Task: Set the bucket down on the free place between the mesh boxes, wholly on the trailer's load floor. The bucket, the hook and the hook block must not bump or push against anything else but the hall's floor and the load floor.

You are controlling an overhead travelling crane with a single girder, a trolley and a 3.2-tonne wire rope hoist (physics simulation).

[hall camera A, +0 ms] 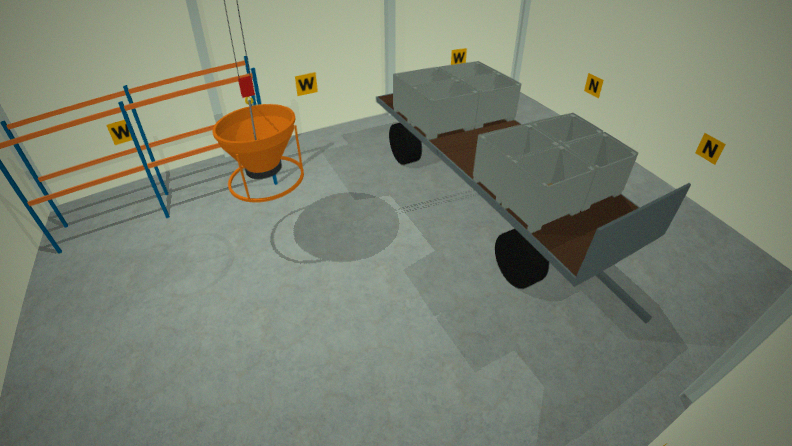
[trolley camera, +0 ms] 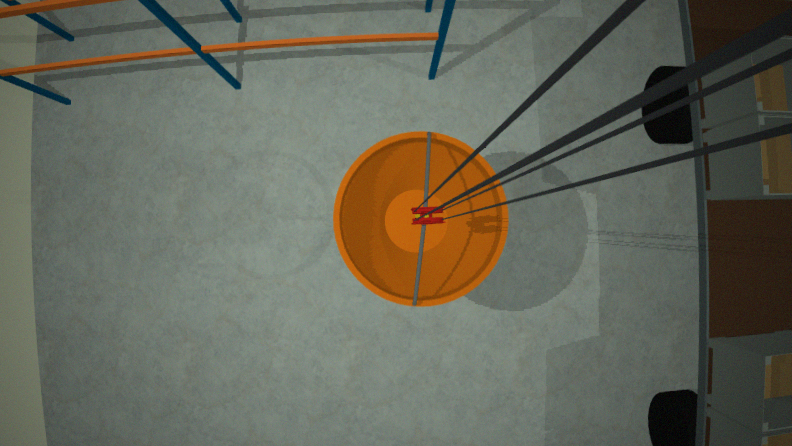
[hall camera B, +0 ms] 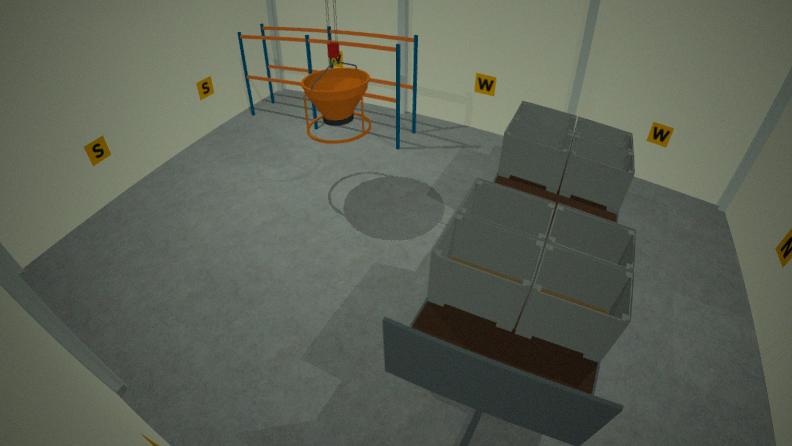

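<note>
The orange bucket (hall camera A: 261,150) (hall camera B: 336,99) (trolley camera: 401,224) hangs upright by its bail from the hook (hall camera A: 249,100) (hall camera B: 335,61), under the red hook block (hall camera A: 246,86) (hall camera B: 333,49) (trolley camera: 429,210). Its foot ring is above the hall floor, with its shadow apart from it. It is beside the trailer, towards the rack. The trailer's brown load floor (hall camera A: 454,152) (hall camera B: 498,337) (trolley camera: 748,265) shows a free place between the far mesh boxes (hall camera A: 437,113) (hall camera B: 530,160) and the near mesh boxes (hall camera A: 512,182) (hall camera B: 481,282). In hall camera B the near boxes partly hide that place.
A rack with blue posts (hall camera A: 145,160) (hall camera B: 397,99) (trolley camera: 441,41) and orange beams stands by the W wall, behind the bucket in hall camera B. The trailer has a grey end board (hall camera A: 637,235) (hall camera B: 487,376), a side edge (trolley camera: 702,288) and black wheels (hall camera A: 520,258) (trolley camera: 666,105).
</note>
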